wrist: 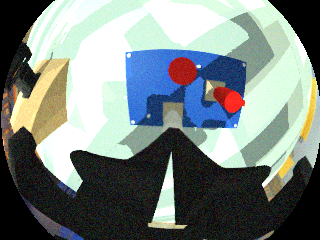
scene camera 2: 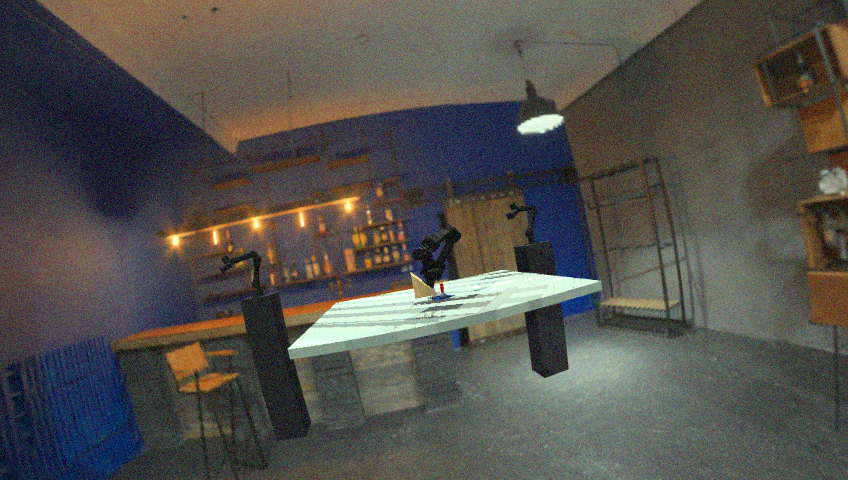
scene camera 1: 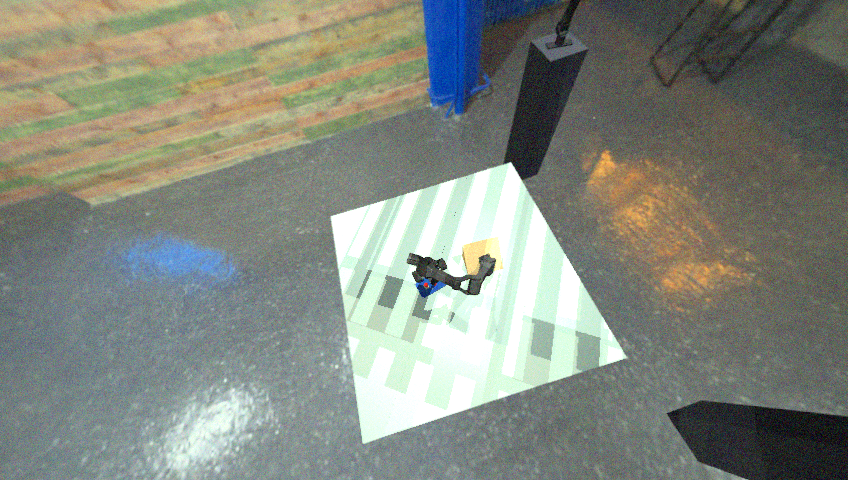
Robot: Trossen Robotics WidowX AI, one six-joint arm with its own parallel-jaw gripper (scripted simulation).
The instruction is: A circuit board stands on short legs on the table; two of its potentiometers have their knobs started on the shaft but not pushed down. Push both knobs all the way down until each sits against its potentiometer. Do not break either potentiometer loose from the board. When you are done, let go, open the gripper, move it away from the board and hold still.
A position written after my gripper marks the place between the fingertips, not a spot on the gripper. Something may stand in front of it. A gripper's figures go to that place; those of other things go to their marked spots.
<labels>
My gripper (wrist: 173, 132): 10 cm from the lens. A potentiometer (wrist: 215, 90) is 12 cm from the lens.
</labels>
